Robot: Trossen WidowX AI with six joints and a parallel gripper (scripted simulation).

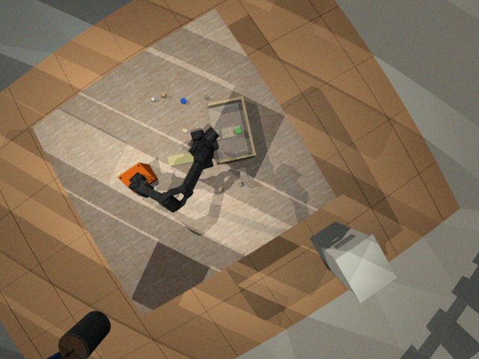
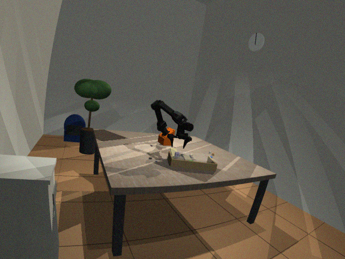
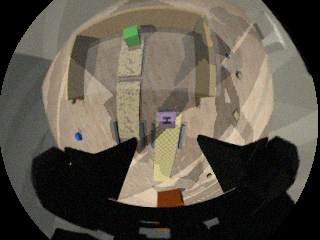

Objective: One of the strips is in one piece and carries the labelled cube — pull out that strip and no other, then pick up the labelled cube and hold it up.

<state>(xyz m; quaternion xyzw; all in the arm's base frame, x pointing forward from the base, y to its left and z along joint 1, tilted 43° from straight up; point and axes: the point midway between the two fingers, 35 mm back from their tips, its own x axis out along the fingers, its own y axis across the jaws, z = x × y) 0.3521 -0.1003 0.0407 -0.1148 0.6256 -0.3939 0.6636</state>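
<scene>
My gripper tip is now 80 mm past the strip, 60 mm above it and 40 mm to the right of it.
</scene>
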